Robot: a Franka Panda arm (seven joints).
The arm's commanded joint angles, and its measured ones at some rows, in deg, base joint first. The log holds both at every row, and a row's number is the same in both.
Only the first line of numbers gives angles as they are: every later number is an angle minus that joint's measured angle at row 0.
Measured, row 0: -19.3 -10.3 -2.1 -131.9 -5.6 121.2 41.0
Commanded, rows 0 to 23: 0.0 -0.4 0.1 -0.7 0.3 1.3 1.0; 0.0 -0.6 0.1 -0.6 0.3 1.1 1.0; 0.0 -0.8 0.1 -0.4 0.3 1.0 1.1; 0.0 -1.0 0.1 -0.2 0.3 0.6 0.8; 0.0 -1.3 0.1 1.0 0.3 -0.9 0.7; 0.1 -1.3 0.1 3.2 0.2 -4.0 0.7; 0.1 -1.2 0.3 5.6 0.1 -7.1 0.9; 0.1 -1.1 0.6 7.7 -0.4 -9.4 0.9; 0.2 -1.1 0.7 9.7 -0.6 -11.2 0.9; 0.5 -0.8 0.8 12.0 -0.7 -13.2 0.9; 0.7 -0.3 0.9 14.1 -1.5 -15.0 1.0; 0.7 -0.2 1.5 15.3 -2.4 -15.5 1.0; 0.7 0.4 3.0 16.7 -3.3 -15.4 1.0; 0.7 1.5 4.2 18.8 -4.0 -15.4 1.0; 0.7 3.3 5.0 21.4 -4.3 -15.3 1.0; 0.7 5.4 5.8 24.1 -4.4 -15.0 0.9; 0.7 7.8 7.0 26.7 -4.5 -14.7 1.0; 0.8 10.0 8.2 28.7 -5.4 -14.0 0.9; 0.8 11.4 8.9 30.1 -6.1 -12.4 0.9; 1.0 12.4 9.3 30.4 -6.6 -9.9 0.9; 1.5 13.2 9.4 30.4 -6.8 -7.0 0.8; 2.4 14.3 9.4 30.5 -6.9 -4.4 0.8; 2.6 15.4 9.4 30.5 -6.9 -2.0 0.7; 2.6 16.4 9.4 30.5 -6.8 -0.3 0.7
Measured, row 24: 2.1 13.1 9.0 28.7 -5.5 -4.7 0.0
